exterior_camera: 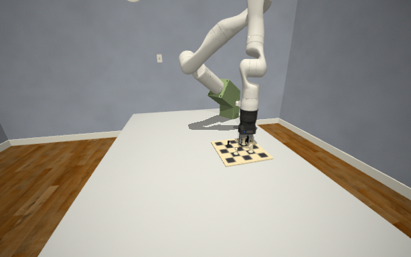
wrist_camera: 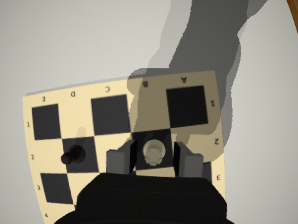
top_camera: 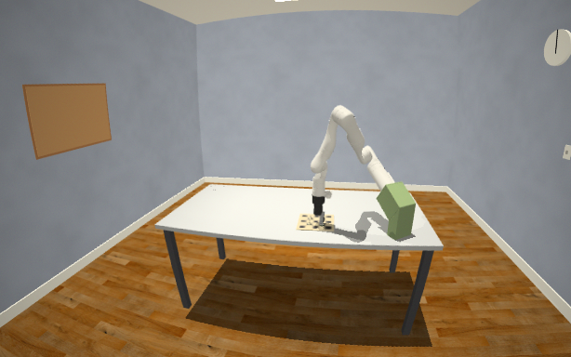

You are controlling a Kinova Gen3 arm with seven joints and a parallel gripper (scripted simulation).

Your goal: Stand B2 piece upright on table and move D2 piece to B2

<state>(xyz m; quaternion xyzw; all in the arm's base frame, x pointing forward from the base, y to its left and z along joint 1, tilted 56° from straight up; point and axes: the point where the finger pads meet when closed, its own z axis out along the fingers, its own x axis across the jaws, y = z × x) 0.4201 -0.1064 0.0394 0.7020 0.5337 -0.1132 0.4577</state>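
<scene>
The pale piece is 1 cm below my hand. Round my hand: small chessboard: 5 cm to the right, 3 cm below, 2 cm ahead; then black piece: 8 cm to the right, 3 cm behind, 1 cm below.
</scene>
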